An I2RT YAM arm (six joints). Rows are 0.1 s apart.
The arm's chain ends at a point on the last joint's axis. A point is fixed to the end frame.
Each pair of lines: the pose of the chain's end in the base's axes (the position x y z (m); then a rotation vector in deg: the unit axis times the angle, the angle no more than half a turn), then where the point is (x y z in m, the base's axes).
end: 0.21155, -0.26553, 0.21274, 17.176, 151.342, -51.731
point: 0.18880 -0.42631 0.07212
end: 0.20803, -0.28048, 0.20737, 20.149, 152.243, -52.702
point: 0.17670 -0.43999 0.06695
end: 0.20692, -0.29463, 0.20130, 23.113, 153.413, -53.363
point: 0.16672 -0.45183 0.06053
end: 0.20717, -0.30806, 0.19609, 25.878, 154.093, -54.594
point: 0.15890 -0.46398 0.05644
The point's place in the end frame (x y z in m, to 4 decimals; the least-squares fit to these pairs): 0.0593 -0.0539 0.1993
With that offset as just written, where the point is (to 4 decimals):
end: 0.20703, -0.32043, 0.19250, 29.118, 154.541, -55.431
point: 0.1511 -0.4741 0.0532
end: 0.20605, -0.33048, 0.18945, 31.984, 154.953, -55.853
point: 0.1437 -0.4814 0.0499
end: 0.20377, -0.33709, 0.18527, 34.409, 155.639, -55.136
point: 0.1368 -0.4839 0.0435
